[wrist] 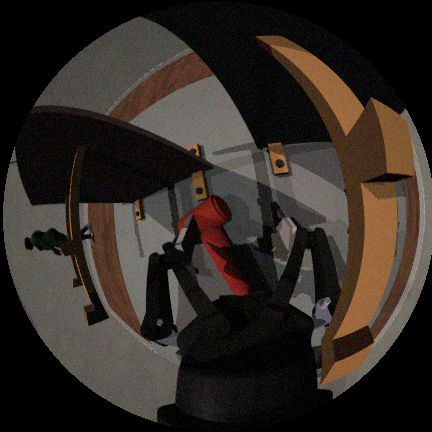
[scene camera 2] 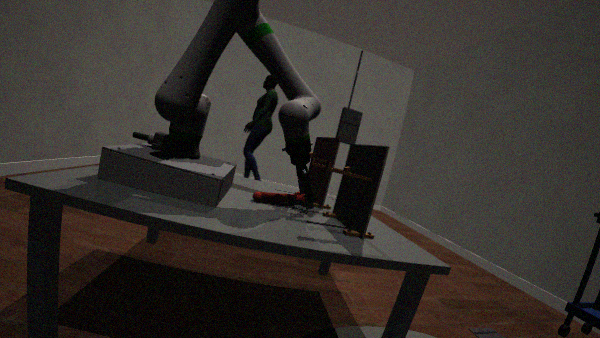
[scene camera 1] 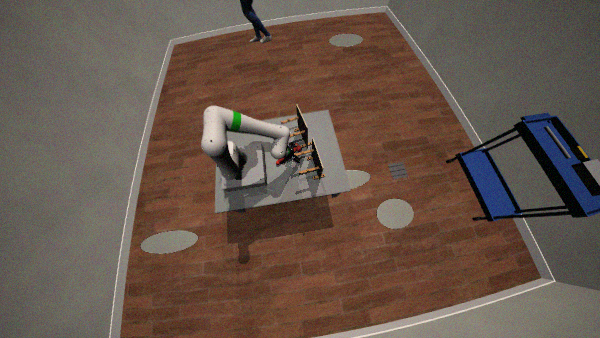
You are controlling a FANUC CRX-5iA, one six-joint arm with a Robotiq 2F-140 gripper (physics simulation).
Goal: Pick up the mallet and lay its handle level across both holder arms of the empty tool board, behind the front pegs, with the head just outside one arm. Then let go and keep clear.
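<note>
The red mallet lies low at the table, its head towards the boards. My gripper is open, low over the mallet near its head, with the fingers on either side; the left finger in the wrist view overlaps the head and is much nearer to it than the right. Two dark tool boards stand upright; I see no tool on them. A holder arm with pegs passes close to the gripper's right in the wrist view.
The boards stand on a grey table on small orange feet. The robot's pedestal is at the other end. A person stands beyond the table. A blue cart is off to the right.
</note>
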